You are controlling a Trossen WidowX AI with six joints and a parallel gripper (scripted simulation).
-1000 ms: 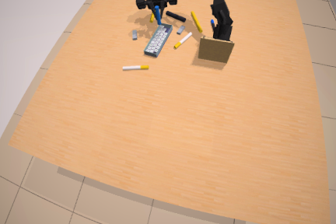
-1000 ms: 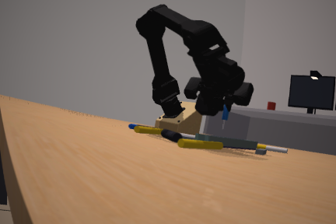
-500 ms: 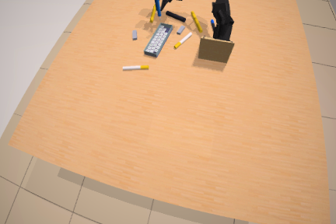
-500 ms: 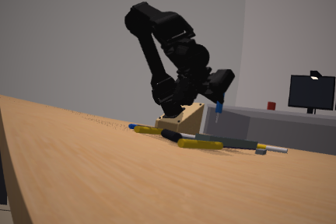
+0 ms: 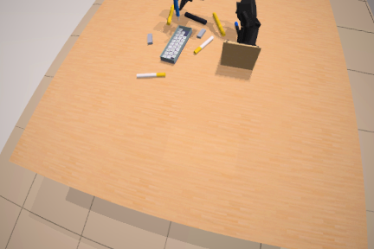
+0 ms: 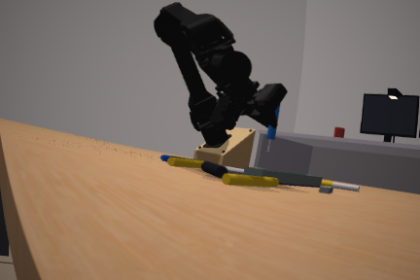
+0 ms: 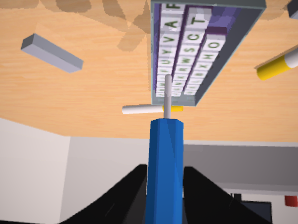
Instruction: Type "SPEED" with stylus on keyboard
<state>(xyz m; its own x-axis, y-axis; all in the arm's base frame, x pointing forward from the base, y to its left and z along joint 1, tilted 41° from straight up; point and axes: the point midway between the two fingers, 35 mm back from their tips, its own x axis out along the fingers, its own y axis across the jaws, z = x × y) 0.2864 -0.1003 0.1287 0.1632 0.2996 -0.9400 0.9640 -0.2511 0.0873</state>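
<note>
The grey block is 100 mm behind my gripper tip, 10 mm to the left of it and 110 mm below it. The rest, counted from my gripper tip: stylus: 10 mm below; then dark cylinder: 60 mm behind, 90 mm to the right, 110 mm below.
</note>
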